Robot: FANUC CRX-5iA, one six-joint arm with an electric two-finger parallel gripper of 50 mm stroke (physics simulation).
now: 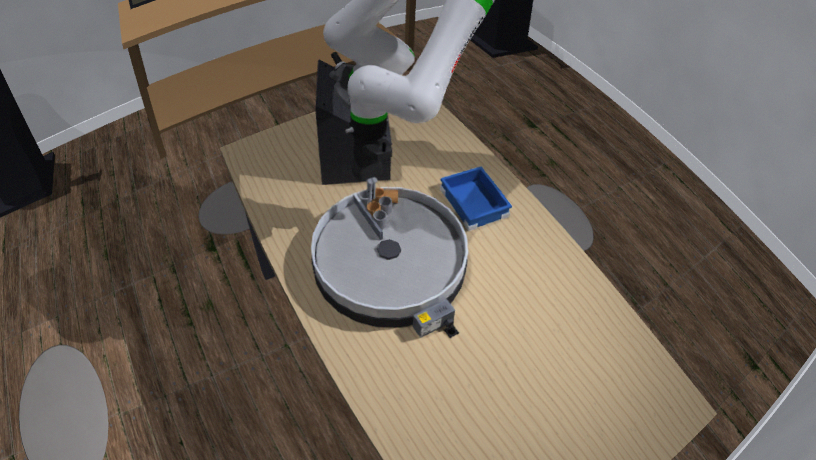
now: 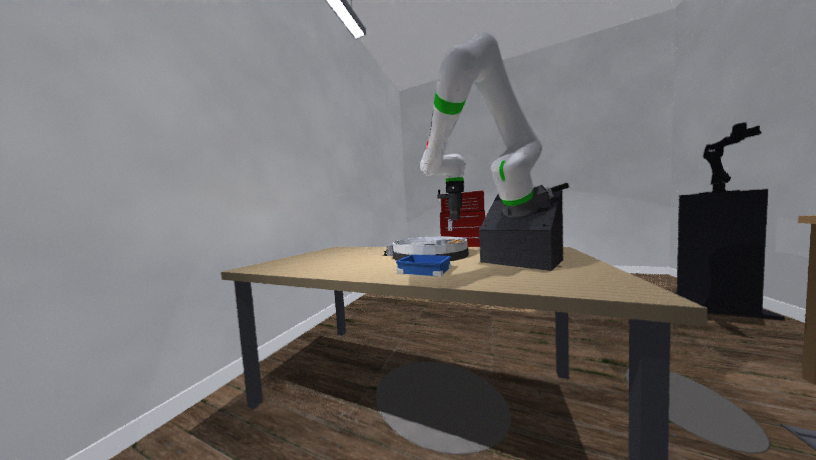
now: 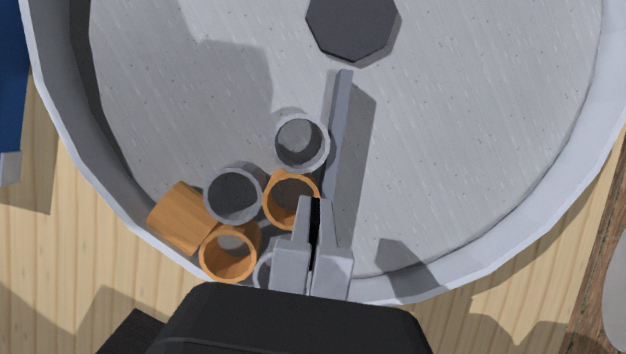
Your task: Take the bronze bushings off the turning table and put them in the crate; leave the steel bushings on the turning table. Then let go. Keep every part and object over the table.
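Pixels of known places: gripper, fingertip midpoint: [image 1: 371,197] [image 2: 450,230] [image 3: 312,217]; arm's base at its link origin: [image 2: 520,208].
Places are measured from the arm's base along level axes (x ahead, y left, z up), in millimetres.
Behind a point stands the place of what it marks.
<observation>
The turning table [image 1: 365,280] @(x 523, y -203, z -184 mm) [image 2: 425,249] @(x 415, y 103, z -172 mm) [image 3: 475,125] @(x 403, y -214, z -184 mm) carries bronze and steel bushings against its fence [image 3: 341,110] @(x 392, y -105, z -153 mm). One bronze bushing [image 1: 390,197] @(x 312, y -22, z -155 mm) [image 3: 182,218] @(x 305, y -15, z -148 mm) lies on its side near the rim. A second bronze bushing [image 3: 227,271] @(x 268, y -48, z -158 mm) stands near the rim beside it. A third bronze bushing [image 3: 281,219] @(x 313, y -79, z -155 mm) stands near the fence. Two steel bushings [image 3: 300,170] @(x 350, y -86, z -147 mm) [image 3: 233,221] @(x 309, y -49, z -147 mm) stand among them; a third steel bushing [image 3: 256,275] @(x 274, y -69, z -147 mm) is partly hidden by the fingers. The blue crate [image 1: 490,217] @(x 467, y 232, z -212 mm) [image 2: 424,268] @(x 352, y 307, z -210 mm) looks empty. My gripper [image 1: 372,197] @(x 334, y -94, z -99 mm) [image 2: 450,229] @(x 334, y -94, z -99 mm) [image 3: 312,217] @(x 334, y -94, z -99 mm) is shut, empty, above the bushings.
A dark hub [image 1: 389,249] @(x 464, y -103, z -177 mm) [image 3: 352,25] @(x 453, y -104, z -177 mm) is at the turning table's centre. A grey motor box [image 1: 434,318] @(x 709, y -103, z -180 mm) sits at its outer edge. The black robot pedestal [image 1: 345,151] @(x 121, y -79, z -103 mm) [image 2: 517,245] @(x 22, y 109, z -150 mm) stands close behind it, and the raised rim surrounds the bushings.
</observation>
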